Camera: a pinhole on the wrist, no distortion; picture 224 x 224 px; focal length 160.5 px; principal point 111.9 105.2 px. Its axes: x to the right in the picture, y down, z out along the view. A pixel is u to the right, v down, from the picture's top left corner.
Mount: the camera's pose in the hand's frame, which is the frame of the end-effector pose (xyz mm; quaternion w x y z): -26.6 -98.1 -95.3 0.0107 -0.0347 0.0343 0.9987
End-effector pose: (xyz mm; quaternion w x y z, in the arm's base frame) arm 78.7 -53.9 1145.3 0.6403 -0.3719 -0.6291 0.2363
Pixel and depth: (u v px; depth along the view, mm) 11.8 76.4 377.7
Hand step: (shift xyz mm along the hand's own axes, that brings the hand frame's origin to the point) 184.0 -8.8 292.5
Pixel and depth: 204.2 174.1 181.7
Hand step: -145.1 -161.3 83.5
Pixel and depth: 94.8 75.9 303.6
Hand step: -13.8 -22.4 205.4
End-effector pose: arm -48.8 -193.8 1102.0 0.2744 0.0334 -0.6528 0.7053
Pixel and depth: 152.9 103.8 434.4
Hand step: -167.0 -62.1 329.0
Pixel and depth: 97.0 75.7 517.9
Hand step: -11.9 31.8 417.1
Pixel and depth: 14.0 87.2 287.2
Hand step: 129.2 -49.4 200.6
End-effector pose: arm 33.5 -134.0 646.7 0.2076 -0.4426 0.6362 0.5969
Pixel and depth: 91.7 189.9 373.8
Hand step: -10.0 -269.9 293.4
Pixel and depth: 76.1 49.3 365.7
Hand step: 32.7 52.7 265.7
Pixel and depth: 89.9 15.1 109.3
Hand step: -17.7 -29.6 10.4
